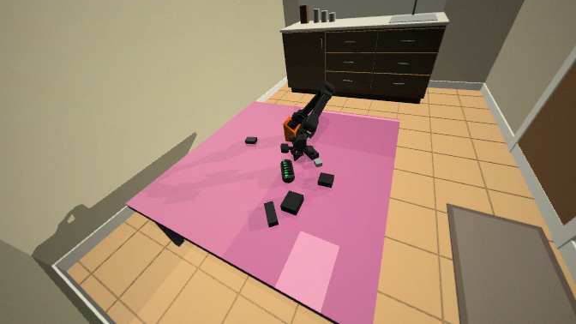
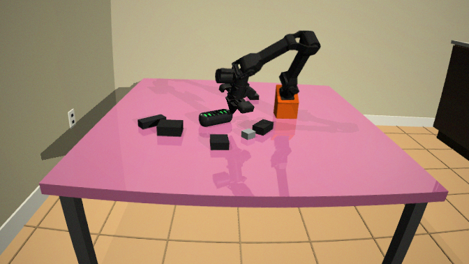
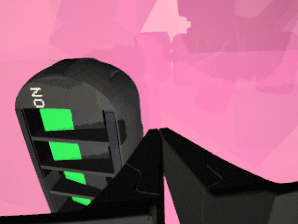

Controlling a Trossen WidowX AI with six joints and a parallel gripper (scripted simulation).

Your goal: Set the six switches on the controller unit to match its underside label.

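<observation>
Right now the small grey cube is 50 mm behind my gripper tip, 130 mm to the left of it and 40 mm below it. From my gripper tip the other things lie so: long dark bar 340 mm ahead, 40 mm below.
</observation>
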